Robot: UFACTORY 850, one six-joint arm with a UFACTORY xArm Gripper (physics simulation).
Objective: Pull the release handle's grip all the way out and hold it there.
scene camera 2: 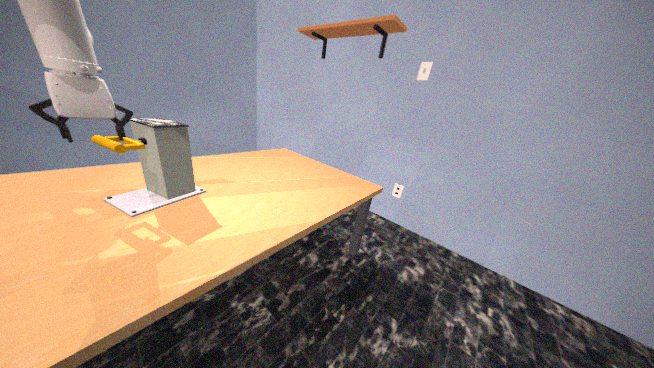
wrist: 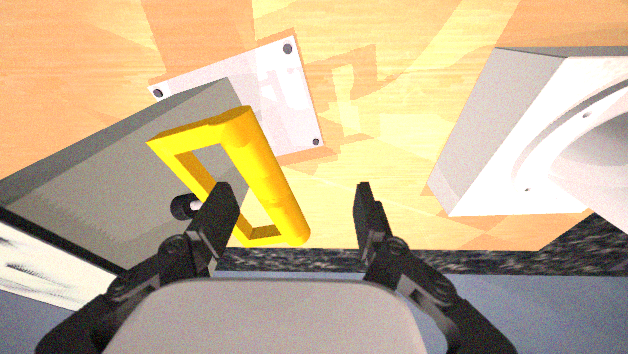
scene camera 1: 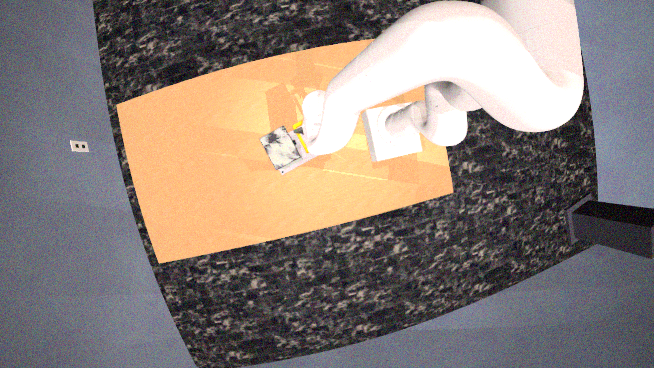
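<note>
The release handle is a yellow rectangular loop [scene camera 1: 303, 143] [scene camera 2: 107, 143] [wrist: 270, 180] with a thick outer grip bar. It joins the side of a grey upright box [scene camera 2: 172, 160] [wrist: 110, 170] through a black collar [scene camera 2: 142, 141] [wrist: 182, 206], and a short bit of pale rod shows in the wrist view. The box stands on a white base plate [scene camera 2: 125, 201] [wrist: 300, 100]. My gripper [scene camera 2: 95, 139] [wrist: 294, 196] is open and empty at the handle. One finger is over the loop's inner side, the other beyond the grip bar. Whether the near fingertip is inside the loop is unclear.
A white block [scene camera 1: 395, 145] [wrist: 465, 150] carries the arm's base and stands on the wooden table [scene camera 1: 200, 200] [scene camera 2: 280, 210]. The box's patterned top [scene camera 1: 282, 148] is close beside the gripper. A wall shelf [scene camera 2: 350, 27] hangs at the back.
</note>
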